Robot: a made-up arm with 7 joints. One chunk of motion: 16 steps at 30 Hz.
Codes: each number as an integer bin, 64 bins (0 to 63) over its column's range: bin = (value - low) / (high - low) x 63, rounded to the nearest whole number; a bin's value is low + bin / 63 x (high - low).
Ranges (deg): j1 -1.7..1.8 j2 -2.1..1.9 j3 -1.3..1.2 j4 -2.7..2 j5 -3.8..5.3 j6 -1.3..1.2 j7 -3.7..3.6
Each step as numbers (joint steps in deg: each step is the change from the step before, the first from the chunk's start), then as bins.
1 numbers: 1.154 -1.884 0.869 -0.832 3.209 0.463 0.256
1 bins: 51 3 55 25 49 44 34
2 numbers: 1.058 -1.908 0.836 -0.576 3.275 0.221 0.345
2 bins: 50 3 54 28 49 38 35
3 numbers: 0.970 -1.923 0.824 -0.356 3.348 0.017 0.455
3 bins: 48 3 54 31 49 33 36
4 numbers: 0.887 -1.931 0.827 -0.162 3.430 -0.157 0.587
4 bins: 47 3 54 34 50 29 37
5 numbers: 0.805 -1.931 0.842 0.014 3.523 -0.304 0.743
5 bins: 45 3 54 36 51 25 38
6 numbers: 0.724 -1.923 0.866 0.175 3.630 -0.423 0.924
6 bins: 44 3 55 39 51 22 40
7 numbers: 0.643 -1.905 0.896 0.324 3.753 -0.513 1.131
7 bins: 42 3 55 41 52 20 42
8 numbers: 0.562 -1.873 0.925 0.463 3.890 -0.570 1.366
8 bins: 41 4 56 42 53 18 44
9 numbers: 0.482 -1.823 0.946 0.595 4.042 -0.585 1.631
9 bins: 39 4 57 44 54 18 46
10 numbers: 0.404 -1.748 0.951 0.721 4.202 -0.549 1.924
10 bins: 38 6 57 46 55 19 49
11 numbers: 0.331 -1.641 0.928 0.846 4.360 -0.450 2.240
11 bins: 37 7 56 48 56 21 51
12 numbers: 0.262 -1.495 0.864 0.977 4.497 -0.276 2.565
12 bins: 35 10 55 49 57 26 54
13 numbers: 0.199 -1.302 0.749 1.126 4.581 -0.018 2.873
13 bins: 34 13 52 51 58 32 57
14 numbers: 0.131 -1.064 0.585 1.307 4.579 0.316 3.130
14 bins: 33 16 48 54 58 41 59
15 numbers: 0.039 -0.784 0.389 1.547 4.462 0.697 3.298
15 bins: 31 21 43 57 57 50 60
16 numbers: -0.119 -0.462 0.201 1.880 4.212 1.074 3.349
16 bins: 28 26 38 61 55 60 61
